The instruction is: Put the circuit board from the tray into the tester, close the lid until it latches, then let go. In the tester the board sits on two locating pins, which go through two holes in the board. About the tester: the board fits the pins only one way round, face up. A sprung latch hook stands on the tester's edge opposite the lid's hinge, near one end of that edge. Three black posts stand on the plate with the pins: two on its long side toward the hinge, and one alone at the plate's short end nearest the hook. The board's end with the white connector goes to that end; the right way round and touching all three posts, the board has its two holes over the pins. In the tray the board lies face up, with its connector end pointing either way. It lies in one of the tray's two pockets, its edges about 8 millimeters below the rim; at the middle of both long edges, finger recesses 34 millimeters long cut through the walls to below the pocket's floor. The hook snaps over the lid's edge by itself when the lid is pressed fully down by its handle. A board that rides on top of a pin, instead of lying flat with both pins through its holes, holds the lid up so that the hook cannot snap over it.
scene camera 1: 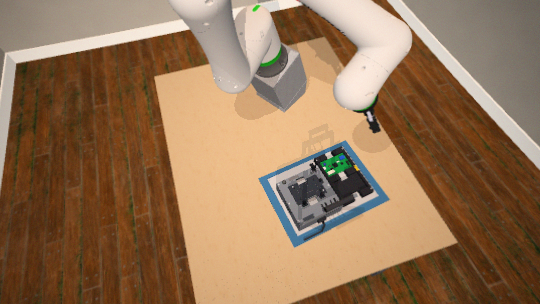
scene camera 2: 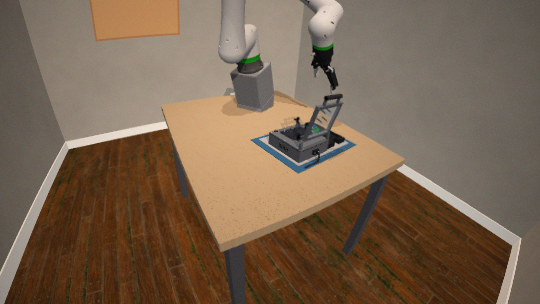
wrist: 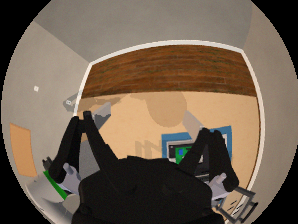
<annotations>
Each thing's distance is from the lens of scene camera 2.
tester lid [scene camera 2: 323, 117]: 0.80 m
</annotations>
